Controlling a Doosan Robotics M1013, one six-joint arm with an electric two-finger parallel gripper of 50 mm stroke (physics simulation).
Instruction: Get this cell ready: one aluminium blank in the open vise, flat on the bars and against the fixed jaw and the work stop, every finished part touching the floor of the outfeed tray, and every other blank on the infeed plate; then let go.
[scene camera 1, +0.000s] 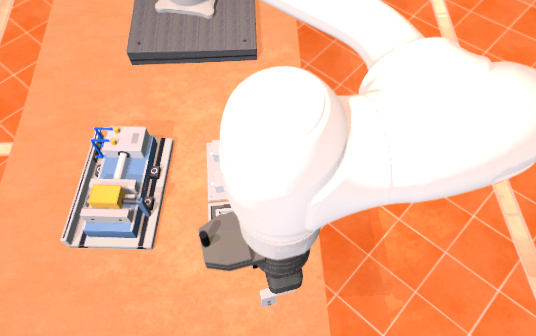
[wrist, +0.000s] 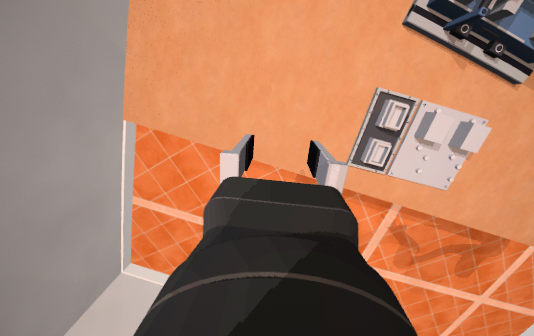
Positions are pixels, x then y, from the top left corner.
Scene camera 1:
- my gripper: 263, 283
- yellow block: 102, 196
